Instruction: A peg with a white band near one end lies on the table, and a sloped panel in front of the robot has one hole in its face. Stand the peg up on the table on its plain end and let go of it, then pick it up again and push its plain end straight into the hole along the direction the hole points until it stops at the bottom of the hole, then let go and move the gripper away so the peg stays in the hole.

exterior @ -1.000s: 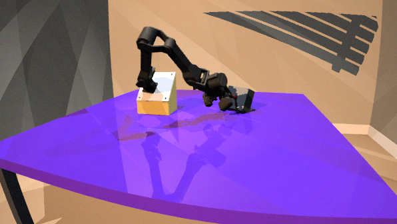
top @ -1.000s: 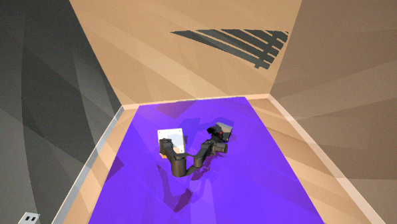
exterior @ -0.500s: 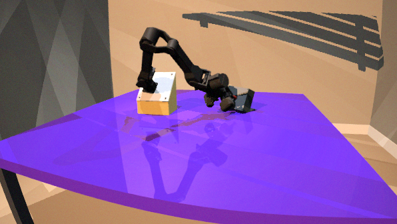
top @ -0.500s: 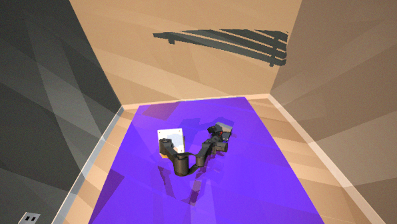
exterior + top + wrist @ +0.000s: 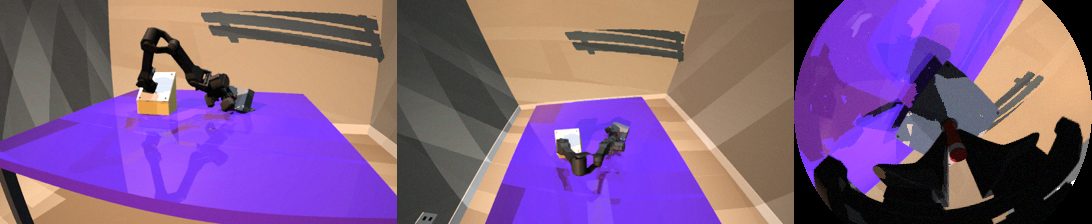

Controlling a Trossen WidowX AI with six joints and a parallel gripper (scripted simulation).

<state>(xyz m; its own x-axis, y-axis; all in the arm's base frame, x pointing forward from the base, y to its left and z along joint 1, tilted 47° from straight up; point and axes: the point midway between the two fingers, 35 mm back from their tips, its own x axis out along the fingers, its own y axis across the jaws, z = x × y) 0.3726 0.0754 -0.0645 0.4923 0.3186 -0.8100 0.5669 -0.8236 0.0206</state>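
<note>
Right now my gripper tip is 1 cm to the left of the red peg, 1 cm below it and 1 cm past it. Also, from my gripper tip: grey sloped panel (4 cm to the left, 2 cm below, 2 cm ahead).
</note>
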